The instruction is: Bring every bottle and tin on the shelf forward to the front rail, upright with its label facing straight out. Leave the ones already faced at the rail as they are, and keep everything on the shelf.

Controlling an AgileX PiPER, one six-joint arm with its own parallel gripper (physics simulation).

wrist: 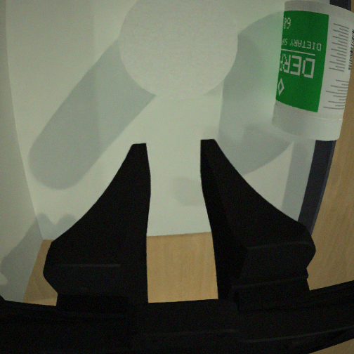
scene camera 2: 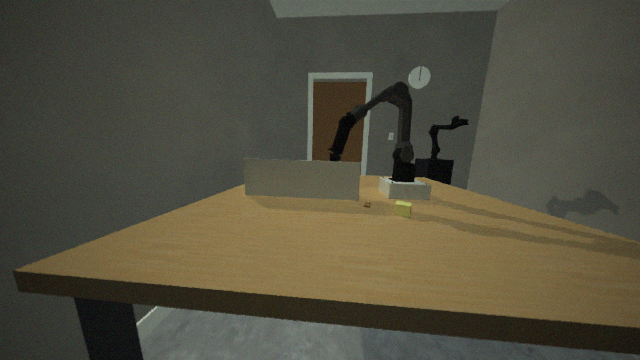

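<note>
The pale shelf (scene camera 2: 302,179) (wrist: 175,220) shows its blank panel in the scene view, which hides its contents; its dark front rail (wrist: 319,187) runs along the right in the wrist view. My gripper (wrist: 174,157) is open and empty over the shelf floor; its fingertips are hidden behind the panel in the scene view. A round white top (wrist: 178,47) of a bottle or tin lies beyond the fingertips, its label hidden. A white bottle with a green label (wrist: 304,62) is at the upper right by the rail; it appears to lie on its side, its lettering upside down in view.
On the wooden table (scene camera 2: 300,255), a yellow block (scene camera 2: 403,209) and a small brown piece (scene camera 2: 367,204) lie near the shelf. The arm's white base (scene camera 2: 407,190) stands to the right of the shelf in the scene view. A pale side wall (wrist: 12,200) borders the left in the wrist view.
</note>
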